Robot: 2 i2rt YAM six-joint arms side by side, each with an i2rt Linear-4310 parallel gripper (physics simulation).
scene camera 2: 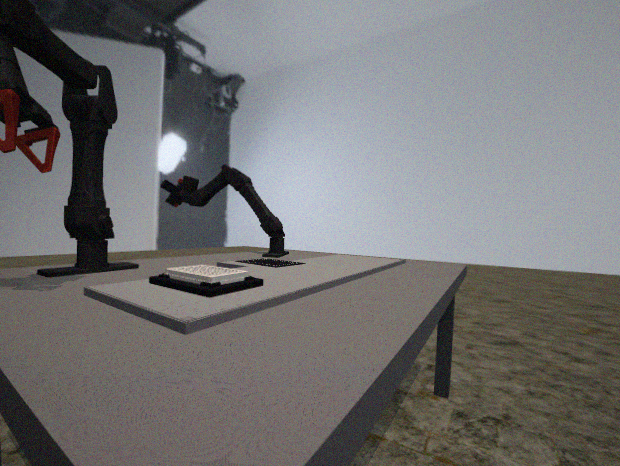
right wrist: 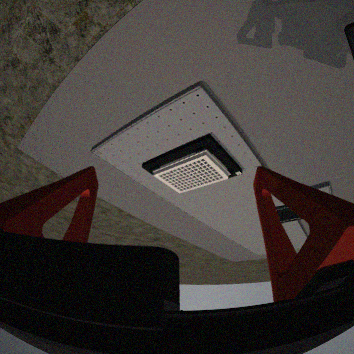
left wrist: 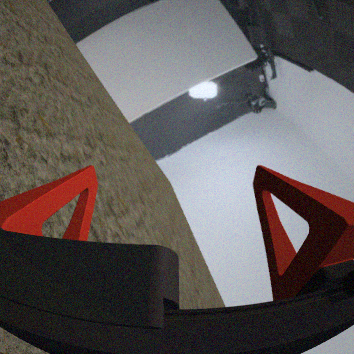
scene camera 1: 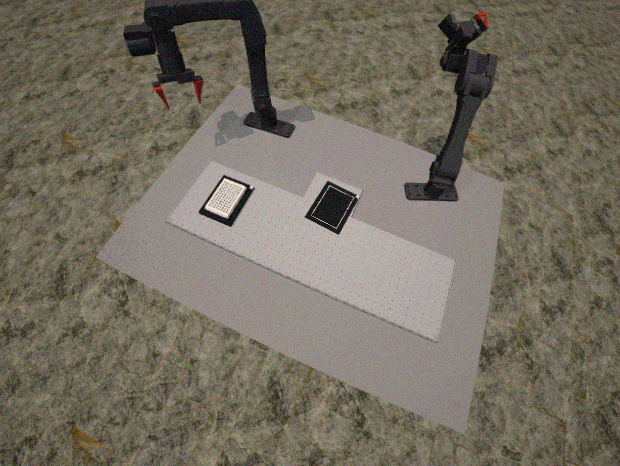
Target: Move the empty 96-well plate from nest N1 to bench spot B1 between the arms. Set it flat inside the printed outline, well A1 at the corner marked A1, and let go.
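Places are measured from the left arm's base along level axes (x ahead, y left, z up), in metres.
Where they show: left gripper, fingertip midpoint: [left wrist: 174,174] [scene camera 1: 476,21]; right gripper, fingertip midpoint: [scene camera 2: 29,162] [right wrist: 175,174] [scene camera 1: 184,106]; left arm's base, origin of the base link: [scene camera 2: 276,255] [scene camera 1: 430,192]; right arm's base, origin of the base link: [scene camera 2: 92,270] [scene camera 1: 269,125].
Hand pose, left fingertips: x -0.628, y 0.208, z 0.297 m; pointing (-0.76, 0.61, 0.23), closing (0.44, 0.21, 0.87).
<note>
Things, the pixels of their top centre, and the offset from my left fingertips. "pt": a spot on its surface instead. Level surfaces: height alone.
- white 96-well plate, middle of its top: [scene camera 2: 206,270] [right wrist: 190,176] [scene camera 1: 225,196] dx +0.689, dy -0.939, dz -0.258 m
- black nest N1, middle of its top: [scene camera 2: 206,274] [right wrist: 190,172] [scene camera 1: 226,198] dx +0.689, dy -0.939, dz -0.267 m
- Spot B1, surface spot: [scene camera 2: 270,262] [scene camera 1: 330,207] pt dx +0.708, dy -0.590, dz -0.283 m
- grey table, its level: dz -0.297 m
The white 96-well plate [scene camera 1: 227,196] [scene camera 2: 206,273] [right wrist: 192,172] sits in the black nest N1 [scene camera 1: 215,218] [scene camera 2: 208,289] [right wrist: 177,154] on the perforated board. Spot B1 [scene camera 1: 331,207] [scene camera 2: 270,262] is a black pad with a printed white outline; part of it shows behind a finger in the right wrist view. The mark A1 is too small to read. My right gripper [scene camera 1: 183,102] [right wrist: 175,174] is open and empty, high and behind the nest in scene camera 1. My left gripper [left wrist: 174,174] is open and empty, raised and turned away from the board.
The pale perforated board [scene camera 1: 380,280] [scene camera 2: 185,320] [right wrist: 145,130] lies on the grey table [scene camera 1: 280,325] [scene camera 2: 240,380]. The right arm's base [scene camera 1: 269,124] stands behind the board, between nest and spot. The left arm's base [scene camera 1: 431,191] stands right of the spot in scene camera 1.
</note>
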